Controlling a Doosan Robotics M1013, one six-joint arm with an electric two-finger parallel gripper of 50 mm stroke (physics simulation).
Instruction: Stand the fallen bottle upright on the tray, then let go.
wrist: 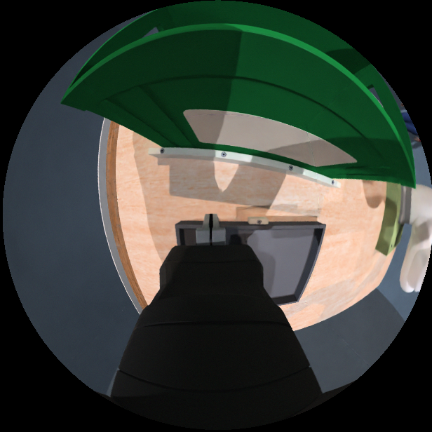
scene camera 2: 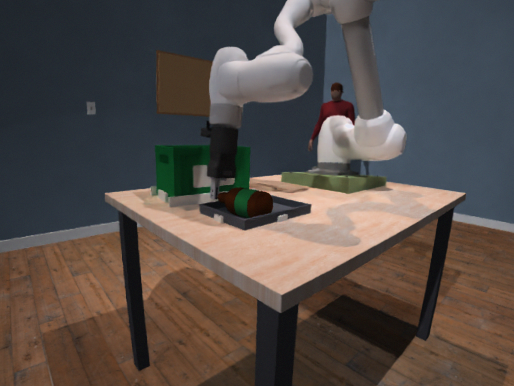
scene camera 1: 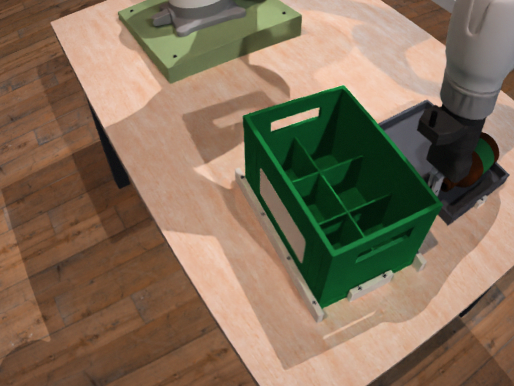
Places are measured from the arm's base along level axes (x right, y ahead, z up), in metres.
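Pixels of known places: gripper, fingertip midpoint: (scene camera 2: 214, 198); arm's base at its link origin: (scene camera 2: 333, 174) (scene camera 1: 201, 12).
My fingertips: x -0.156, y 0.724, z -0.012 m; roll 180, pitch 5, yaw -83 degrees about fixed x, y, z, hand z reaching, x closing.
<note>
Ahead of a thing's pixels: the offset from my fingertips to its middle. "spot": to the spot under its first point.
The brown bottle @(dx -0.108, dy -0.022, dz +0.010 m) (scene camera 1: 480, 163) (scene camera 2: 259, 202) with a green band lies on its side in the dark grey tray @(dx -0.095, dy -0.082, dz -0.019 m) (scene camera 1: 404, 131) (scene camera 2: 265, 220) (wrist: 295, 257). In scene camera 2 its neck points left, towards the gripper. My gripper (scene camera 1: 435, 186) (scene camera 2: 214, 194) (wrist: 210, 221) points down at the crate-side edge of the tray, its fingertips low beside the neck end. The fingers are pressed together, with no bottle visible between them. The bottle is hidden behind the gripper body in the wrist view, and the gripper partly covers the neck in scene camera 1.
A green divided crate @(dx +0.188, dy -0.055, dz +0.055 m) (scene camera 1: 287, 150) (scene camera 2: 170, 172) (wrist: 210, 95) stands close beside the tray, with pale stop strips @(spot: dx +0.293, dy -0.029, dz -0.004 m) (scene camera 1: 280, 250) (wrist: 250, 158) along its foot. The green base plate (scene camera 1: 230, 50) (scene camera 2: 345, 183) (wrist: 392, 220) carries the arm farther along the table.
</note>
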